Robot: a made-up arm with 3 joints. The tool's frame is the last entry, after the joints.
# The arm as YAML. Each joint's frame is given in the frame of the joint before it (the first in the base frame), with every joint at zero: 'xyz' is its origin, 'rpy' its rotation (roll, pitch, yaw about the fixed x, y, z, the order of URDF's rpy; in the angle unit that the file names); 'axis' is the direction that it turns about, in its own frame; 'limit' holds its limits. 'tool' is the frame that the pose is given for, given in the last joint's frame.
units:
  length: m
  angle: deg
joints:
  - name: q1
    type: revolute
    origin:
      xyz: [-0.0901, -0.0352, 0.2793]
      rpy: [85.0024, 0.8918, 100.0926]
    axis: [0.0, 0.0, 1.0]
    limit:
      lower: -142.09
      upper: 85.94
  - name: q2
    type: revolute
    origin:
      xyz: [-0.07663, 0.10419, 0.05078]
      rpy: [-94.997, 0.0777, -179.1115]
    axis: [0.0, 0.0, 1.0]
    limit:
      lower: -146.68
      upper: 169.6
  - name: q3
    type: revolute
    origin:
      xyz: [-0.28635, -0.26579, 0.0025]
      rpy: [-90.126, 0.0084, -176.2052]
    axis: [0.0, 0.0, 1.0]
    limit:
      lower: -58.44
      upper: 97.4
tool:
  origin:
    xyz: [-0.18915, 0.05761, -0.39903]
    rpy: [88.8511, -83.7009, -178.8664]
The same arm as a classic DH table. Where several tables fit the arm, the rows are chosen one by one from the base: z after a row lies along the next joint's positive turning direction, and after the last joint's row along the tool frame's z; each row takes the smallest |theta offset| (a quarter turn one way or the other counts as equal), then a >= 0, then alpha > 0; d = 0 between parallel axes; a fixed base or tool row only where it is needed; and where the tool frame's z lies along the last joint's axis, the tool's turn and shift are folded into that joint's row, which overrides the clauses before.
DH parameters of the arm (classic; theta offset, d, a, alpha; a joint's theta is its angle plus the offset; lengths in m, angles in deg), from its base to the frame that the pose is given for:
base (fixed): -79.83 0.2876 0.0187 -85
q1: 0 -0.0537 0.075 -95
q2: 3.87 -0.1027 -0.3033 90.13
q3: 0 -0.1529 0.1892 89.87
tool (fixed): 83.7 0.0576 0 0
Joint limits (deg, base to tool): -142.09..85.94 -146.68..169.6 -58.44..97.4

